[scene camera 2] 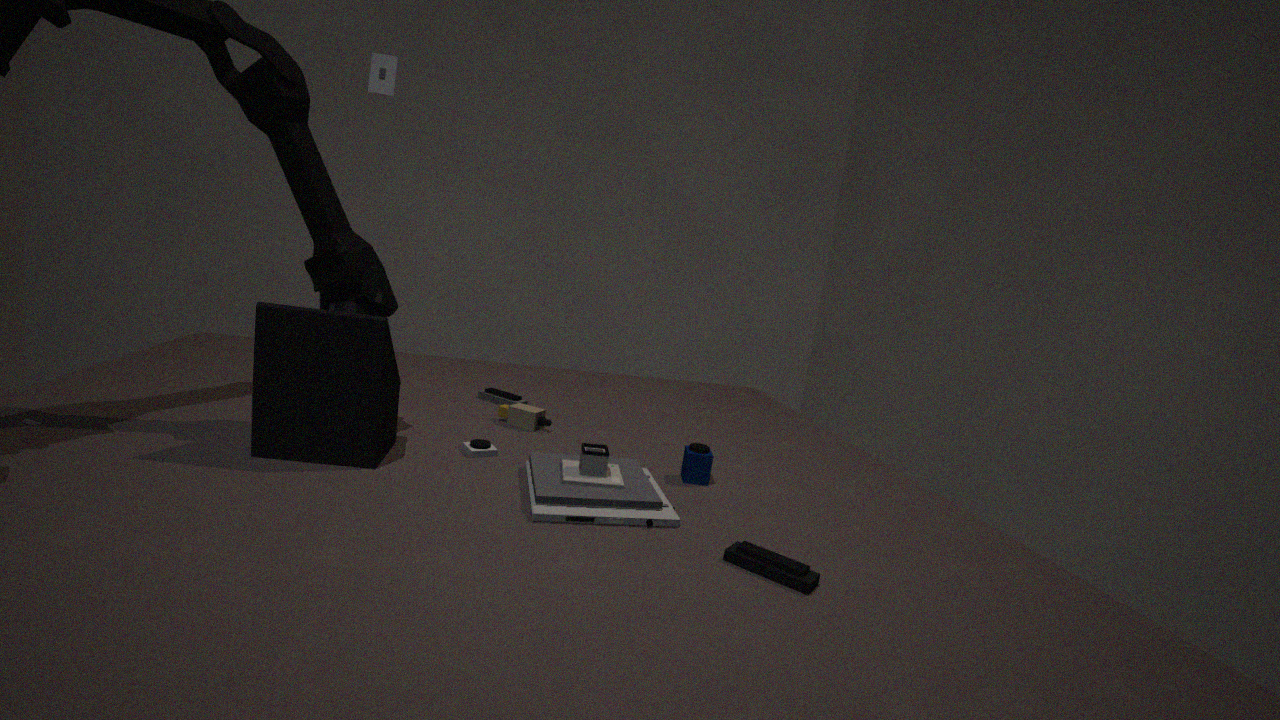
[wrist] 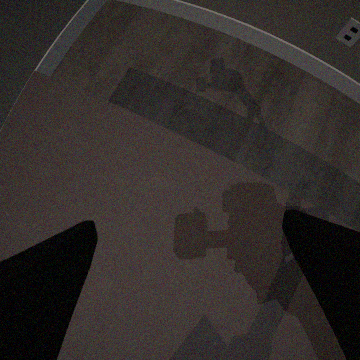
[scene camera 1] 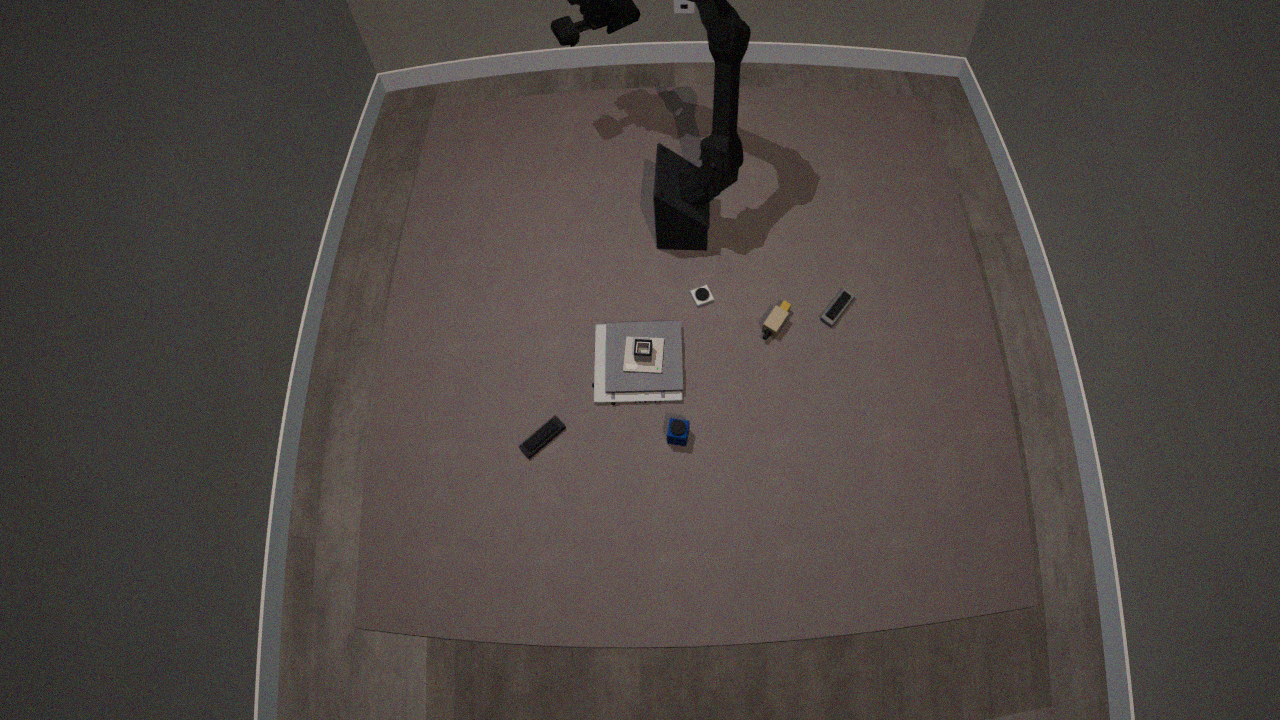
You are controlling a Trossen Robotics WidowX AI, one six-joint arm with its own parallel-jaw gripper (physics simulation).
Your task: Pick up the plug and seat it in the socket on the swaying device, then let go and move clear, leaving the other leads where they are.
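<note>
The plug [scene camera 1: 776, 319] [scene camera 2: 526, 416], a beige block with a yellow piece at one end and a black tip at the other, lies on its side on the floor, right of the device in scene camera 1. The socket [scene camera 1: 643, 349] [scene camera 2: 594, 459], a small square housing with a dark rim, stands open upward on a white pad on the grey sliding top [scene camera 1: 669, 376] [scene camera 2: 640, 492] of the swaying device. That top sits over a white base [scene camera 1: 600, 376] [scene camera 2: 546, 514]. My gripper [wrist: 190, 225] is open and empty, high up behind the arm's base and far from the plug.
A blue block [scene camera 1: 677, 433] [scene camera 2: 696, 465], a white square with a black disc [scene camera 1: 701, 294] [scene camera 2: 479, 446], a black bar [scene camera 1: 542, 437] [scene camera 2: 771, 565] and a grey-black bar [scene camera 1: 836, 307] [scene camera 2: 502, 394] lie around the device. The arm's black base [scene camera 1: 680, 214] [scene camera 2: 324, 385] stands behind it.
</note>
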